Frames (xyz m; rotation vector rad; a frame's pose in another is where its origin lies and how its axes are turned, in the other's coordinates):
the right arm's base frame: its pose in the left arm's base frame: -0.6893 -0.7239 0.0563 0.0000 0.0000 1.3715
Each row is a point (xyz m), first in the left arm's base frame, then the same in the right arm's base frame.
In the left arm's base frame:
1: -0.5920 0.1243 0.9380
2: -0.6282 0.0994 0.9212
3: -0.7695 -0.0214 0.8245
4: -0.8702 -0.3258 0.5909
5: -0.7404 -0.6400 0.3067
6: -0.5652 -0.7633 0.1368
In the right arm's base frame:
1: 0.8507 0.0726 0.8817
2: 0.8191 0.1031 0.8649
3: 0.6727 0.2177 0.7682
4: 0.3544 0.2561 0.5346
5: 0.0721 0.0667 0.2504
6: -0.0141 -0.1294 0.0805

